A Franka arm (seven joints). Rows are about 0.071 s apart.
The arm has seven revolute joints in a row. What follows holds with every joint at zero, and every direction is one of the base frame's.
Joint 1 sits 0.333 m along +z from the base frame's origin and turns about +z.
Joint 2 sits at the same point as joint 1 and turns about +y.
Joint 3 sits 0.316 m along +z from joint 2 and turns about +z.
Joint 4 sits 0.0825 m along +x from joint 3 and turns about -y.
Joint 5 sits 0.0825 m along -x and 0.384 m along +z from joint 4 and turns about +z.
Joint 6 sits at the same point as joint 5 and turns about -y.
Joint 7 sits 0.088 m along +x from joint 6 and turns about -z.
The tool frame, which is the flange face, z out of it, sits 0.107 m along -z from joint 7; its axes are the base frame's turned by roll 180, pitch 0 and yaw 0 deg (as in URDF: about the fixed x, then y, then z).
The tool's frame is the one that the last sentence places.
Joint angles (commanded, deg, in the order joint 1, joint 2, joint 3, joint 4, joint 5, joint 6, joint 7), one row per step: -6.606 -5.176 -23.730 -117.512 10.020 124.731 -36.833; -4.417 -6.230 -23.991 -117.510 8.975 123.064 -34.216; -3.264 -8.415 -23.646 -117.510 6.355 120.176 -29.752; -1.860 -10.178 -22.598 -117.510 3.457 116.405 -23.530; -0.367 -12.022 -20.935 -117.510 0.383 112.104 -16.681; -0.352 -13.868 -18.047 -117.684 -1.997 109.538 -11.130; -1.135 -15.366 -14.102 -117.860 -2.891 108.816 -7.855
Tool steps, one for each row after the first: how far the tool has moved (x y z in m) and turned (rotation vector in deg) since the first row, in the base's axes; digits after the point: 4 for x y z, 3 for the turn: 0.0038 0.0176 0.0059 0.656 0.917 0.126; -0.0008 0.0320 0.0193 0.807 2.529 -1.273; -0.0027 0.0542 0.0277 1.054 5.541 -3.450; -0.0051 0.0817 0.0363 0.692 8.982 -5.789; -0.0080 0.1065 0.0475 -0.565 10.504 -7.790; -0.0071 0.1346 0.0596 -1.815 10.029 -7.888
